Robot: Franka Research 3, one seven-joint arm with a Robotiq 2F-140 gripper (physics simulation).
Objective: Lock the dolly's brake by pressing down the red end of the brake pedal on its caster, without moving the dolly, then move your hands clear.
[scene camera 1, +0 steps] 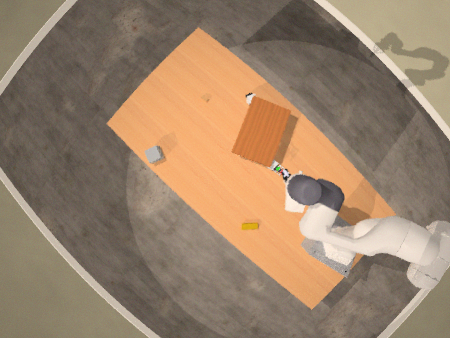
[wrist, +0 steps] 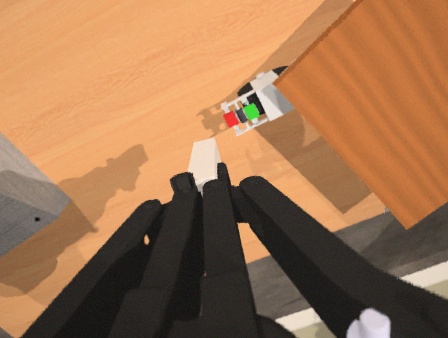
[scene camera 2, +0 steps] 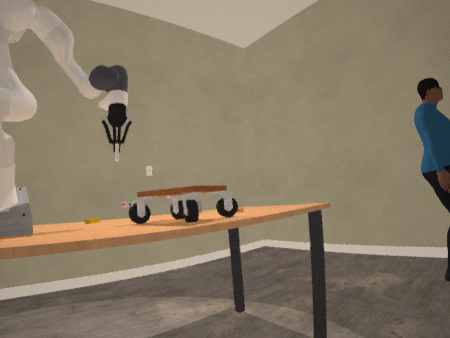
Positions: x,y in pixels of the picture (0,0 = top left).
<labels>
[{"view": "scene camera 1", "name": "dolly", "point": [263,126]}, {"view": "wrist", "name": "my gripper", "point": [209,156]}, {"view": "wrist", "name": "dolly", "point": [365,84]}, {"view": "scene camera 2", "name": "my gripper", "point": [117,160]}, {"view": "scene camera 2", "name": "dolly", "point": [227,206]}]
</labels>
